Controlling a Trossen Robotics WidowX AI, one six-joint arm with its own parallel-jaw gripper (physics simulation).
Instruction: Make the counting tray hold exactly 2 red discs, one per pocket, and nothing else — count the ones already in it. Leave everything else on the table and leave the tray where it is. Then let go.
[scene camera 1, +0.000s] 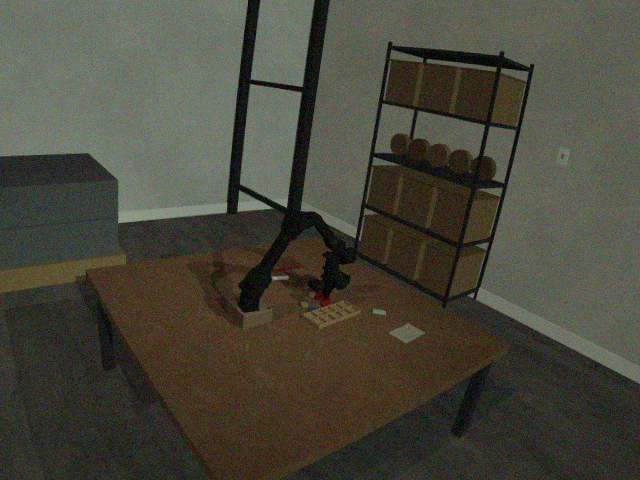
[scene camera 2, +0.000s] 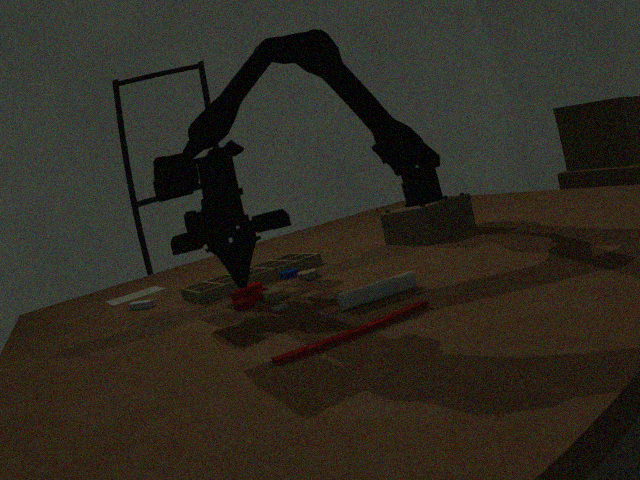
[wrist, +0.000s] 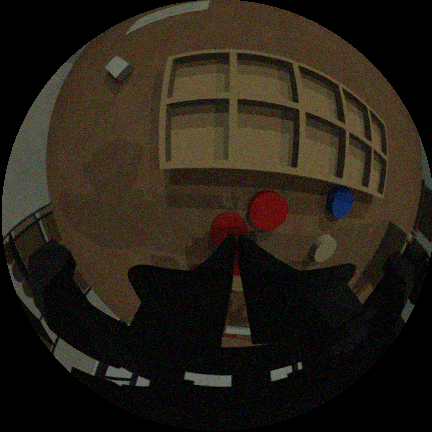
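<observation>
The wooden counting tray (wrist: 231, 96) (scene camera 1: 330, 314) (scene camera 2: 199, 291) has two rows of pockets, and every pocket I can see is empty. My gripper (wrist: 234, 238) (scene camera 2: 241, 284) (scene camera 1: 323, 296) is shut, with its tips down at table height just in front of the tray. One red disc (wrist: 226, 229) lies right at the fingertips. A second red disc (wrist: 268, 210) lies beside it, nearer the tray. A sliver of red shows at the edge of the left finger; the rest is hidden. In scene camera 2 the red discs (scene camera 2: 247, 294) sit clustered under the tips. All of the discs lie on the table.
A blue disc (wrist: 339, 201) (scene camera 2: 288, 273) and a cream disc (wrist: 324, 247) lie right of the red ones. A white cylinder (scene camera 2: 377, 290) and a red rod (scene camera 2: 349, 333) lie towards the arm's base (scene camera 2: 430, 221). A grey block (wrist: 118, 66) (scene camera 1: 379, 311), a pale sheet (scene camera 1: 407, 332) and a shelf rack (scene camera 1: 374, 143) lie beyond.
</observation>
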